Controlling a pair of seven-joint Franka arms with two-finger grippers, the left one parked.
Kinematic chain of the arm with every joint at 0, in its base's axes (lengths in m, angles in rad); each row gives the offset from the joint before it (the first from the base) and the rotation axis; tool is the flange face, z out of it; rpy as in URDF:
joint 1: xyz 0 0 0.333 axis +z
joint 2: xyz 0 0 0 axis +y
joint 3: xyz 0 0 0.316 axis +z
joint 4: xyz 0.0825 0 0 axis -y
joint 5: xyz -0.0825 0 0.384 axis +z
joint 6: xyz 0 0 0 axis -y
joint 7: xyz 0.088 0 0 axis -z
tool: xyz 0 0 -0.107 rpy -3.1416 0 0
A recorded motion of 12 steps. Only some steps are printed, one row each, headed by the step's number.
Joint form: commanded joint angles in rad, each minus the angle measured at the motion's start. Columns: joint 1, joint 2, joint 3, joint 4, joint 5, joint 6, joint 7.
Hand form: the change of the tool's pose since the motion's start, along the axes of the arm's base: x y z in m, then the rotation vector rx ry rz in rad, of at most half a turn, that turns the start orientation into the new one. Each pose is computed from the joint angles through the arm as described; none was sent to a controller.
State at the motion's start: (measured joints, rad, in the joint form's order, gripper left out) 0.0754 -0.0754 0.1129 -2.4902 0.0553 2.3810 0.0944
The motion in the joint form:
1: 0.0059 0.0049 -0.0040 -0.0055 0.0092 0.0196 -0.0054
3: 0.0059 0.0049 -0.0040 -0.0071 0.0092 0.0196 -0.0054
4: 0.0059 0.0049 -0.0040 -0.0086 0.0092 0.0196 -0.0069
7: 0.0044 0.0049 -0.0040 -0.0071 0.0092 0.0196 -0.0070
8: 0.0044 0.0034 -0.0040 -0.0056 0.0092 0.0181 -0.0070
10: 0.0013 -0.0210 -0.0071 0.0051 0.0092 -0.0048 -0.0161
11: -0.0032 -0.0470 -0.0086 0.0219 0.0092 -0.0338 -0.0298
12: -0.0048 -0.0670 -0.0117 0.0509 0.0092 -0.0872 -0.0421
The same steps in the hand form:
1: 0.0000 0.0008 -0.0028 0.0078 -0.0081 -0.0003
3: -0.0005 0.0007 -0.0034 0.0075 -0.0066 -0.0003
4: -0.0011 0.0006 -0.0040 0.0073 -0.0051 0.0012
7: -0.0004 0.0000 -0.0034 0.0076 -0.0066 -0.0002
8: 0.0000 0.0001 -0.0022 0.0078 -0.0081 -0.0001
10: 0.0020 -0.0022 0.0113 0.0090 -0.0205 0.0037
11: 0.0047 -0.0042 0.0277 0.0105 -0.0346 0.0126
12: 0.0079 -0.0053 0.0446 0.0107 -0.0306 0.0224

